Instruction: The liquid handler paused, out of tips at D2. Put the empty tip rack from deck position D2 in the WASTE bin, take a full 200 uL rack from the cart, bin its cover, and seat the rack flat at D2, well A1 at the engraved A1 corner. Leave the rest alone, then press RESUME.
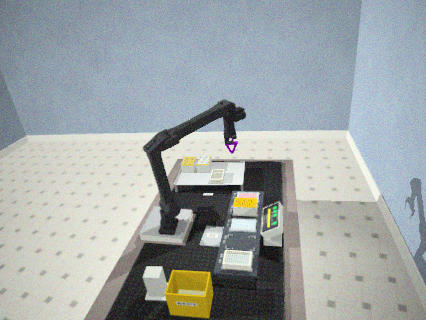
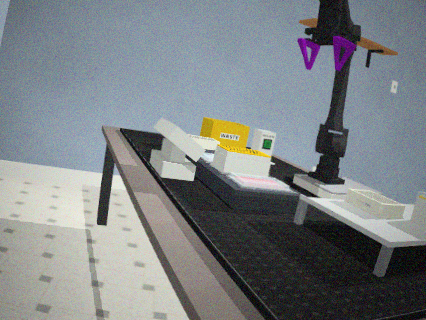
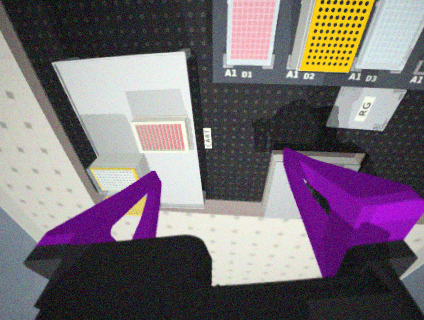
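Where they show: gripper, fingertip midpoint: [image 1: 231,148] [image 2: 322,69] [image 3: 217,166]; arm's base at its link origin: [image 1: 168,227] [image 2: 325,180].
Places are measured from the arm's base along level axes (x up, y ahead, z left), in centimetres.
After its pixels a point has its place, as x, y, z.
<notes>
My gripper [image 1: 231,146] {32.1, 34.6, 28.8} [image 2: 325,68] {32.1, 34.6, 28.8} [image 3: 217,166] {32.1, 34.6, 28.8} is open and empty, high above the table between the cart and the deck. The yellow-topped rack [image 1: 245,201] {7.8, 41.7, 12.4} [image 2: 242,166] {4.2, 43.5, 15.8} [image 3: 337,35] {7.8, 40.7, 11.4} with dark, empty holes stands at D2. On the white cart [image 1: 187,179] {3.0, 2.4, 43.7} [image 3: 165,70] {3.0, 36.4, 41.0} are a yellow-topped rack [image 1: 188,161] {10.1, 1.8, 55.7}, a white-topped box with yellow edging [image 1: 203,161] {10.1, 12.4, 55.0} [image 3: 115,177] {10.1, 14.0, 57.3}, and a low cream rack [image 1: 217,175] {5.8, 22.9, 43.4} [image 2: 375,203] {5.6, 26.8, 48.1} [image 3: 161,136] {5.7, 22.8, 44.3} with red rows. The yellow WASTE bin [image 1: 202,306] {4.6, 26.6, -50.5} [image 2: 215,131] {6.5, 27.3, -38.7} stands beside the white RESUME box [image 1: 155,280] {8.3, 6.1, -42.2} [image 2: 259,140] {5.9, 7.8, -37.0} with its green button.
A pink plate [image 2: 260,183] {3.1, 44.9, 27.9} [image 3: 252,32] {3.2, 41.7, 23.9} is at D1, a pale blue plate [image 1: 243,225] {2.9, 40.8, -1.7} [image 3: 392,35] {2.7, 40.0, -0.4} at D3, and a cream rack [image 1: 237,260] {3.6, 38.9, -26.0} at the deck's near end. An RG plate [image 1: 212,236] {-2.1, 24.5, -4.6} [image 3: 345,107] {-2.2, 25.0, 0.8} lies beside the deck. A tilted screen [image 1: 272,222] {9.0, 55.3, -6.6} [image 2: 177,140] {7.4, 59.0, 7.9} stands opposite.
</notes>
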